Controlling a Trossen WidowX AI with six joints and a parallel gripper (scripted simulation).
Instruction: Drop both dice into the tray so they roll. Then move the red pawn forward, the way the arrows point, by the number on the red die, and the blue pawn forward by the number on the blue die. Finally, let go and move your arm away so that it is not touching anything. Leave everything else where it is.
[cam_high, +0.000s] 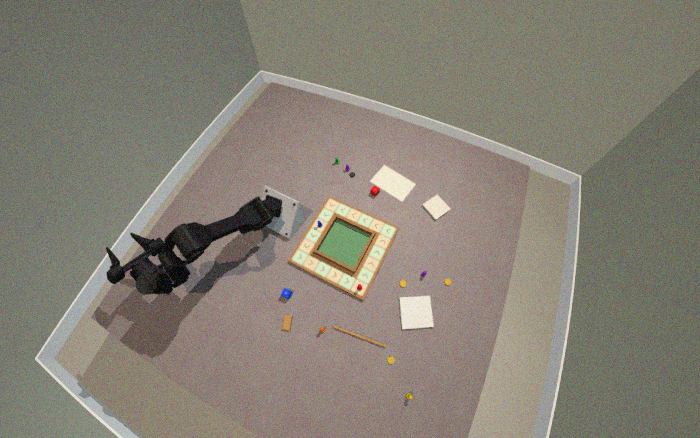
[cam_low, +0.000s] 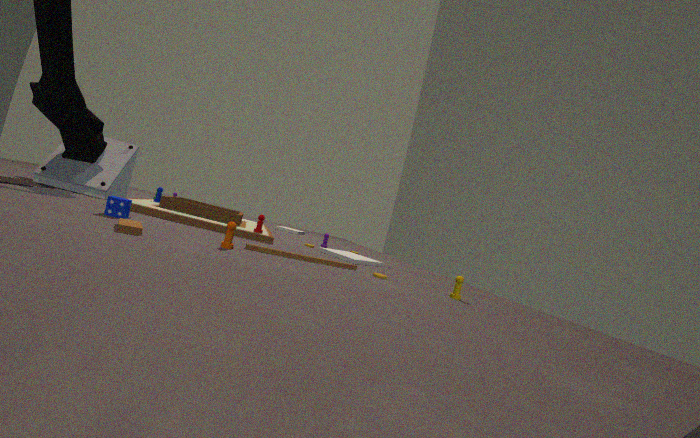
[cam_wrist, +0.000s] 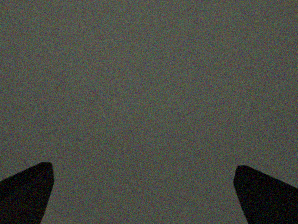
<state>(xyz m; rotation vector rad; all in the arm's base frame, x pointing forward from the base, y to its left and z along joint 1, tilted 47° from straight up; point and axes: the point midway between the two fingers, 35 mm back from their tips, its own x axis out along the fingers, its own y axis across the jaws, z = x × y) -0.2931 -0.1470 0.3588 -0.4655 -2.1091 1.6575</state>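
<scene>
Right now the wooden stick is 770 mm ahead of my gripper tip, 210 mm below it and 100 mm to the left of it. Round my gripper tip: blue pawn 490 mm ahead, 380 mm to the left, 180 mm below; then orange pawn 660 mm ahead, 190 mm below, 70 mm to the left; then small wooden block 550 mm ahead, 210 mm below, 40 mm to the left.
</scene>
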